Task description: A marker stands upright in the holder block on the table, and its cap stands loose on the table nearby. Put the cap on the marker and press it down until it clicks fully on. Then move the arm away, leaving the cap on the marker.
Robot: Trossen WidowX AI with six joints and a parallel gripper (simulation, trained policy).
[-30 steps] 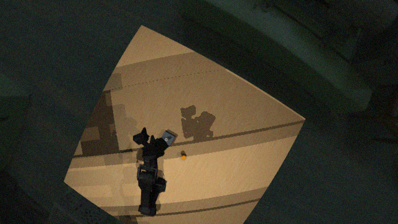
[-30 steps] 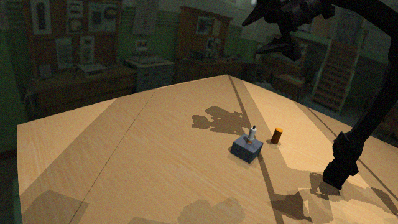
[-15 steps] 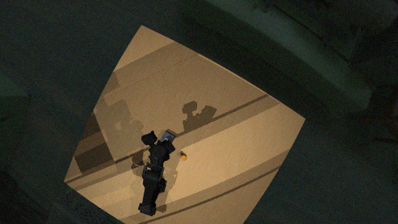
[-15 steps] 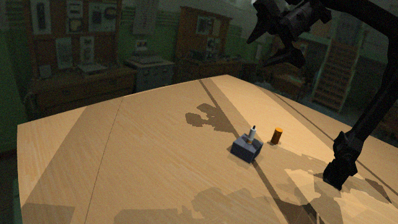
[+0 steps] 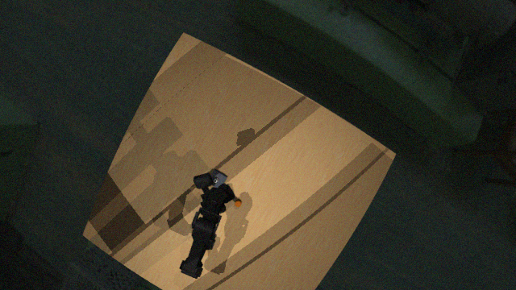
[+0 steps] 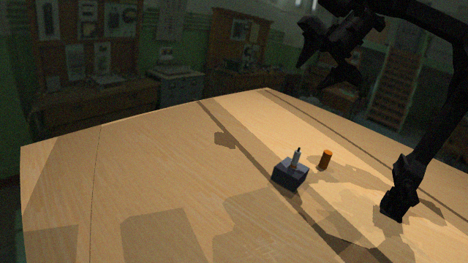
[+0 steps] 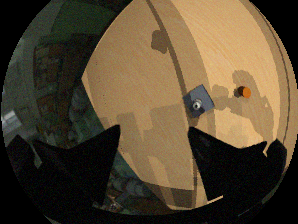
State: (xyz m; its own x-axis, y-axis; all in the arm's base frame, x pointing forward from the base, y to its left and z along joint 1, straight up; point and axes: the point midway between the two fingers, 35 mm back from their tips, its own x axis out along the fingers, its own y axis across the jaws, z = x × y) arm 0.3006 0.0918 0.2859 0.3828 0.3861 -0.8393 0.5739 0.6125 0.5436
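The orange cap lies 70 mm behind my gripper tip, 150 mm to the right of it and 230 mm below it. The rest, counted from my gripper tip: holder block 20 mm behind, 10 mm to the right, 240 mm below.
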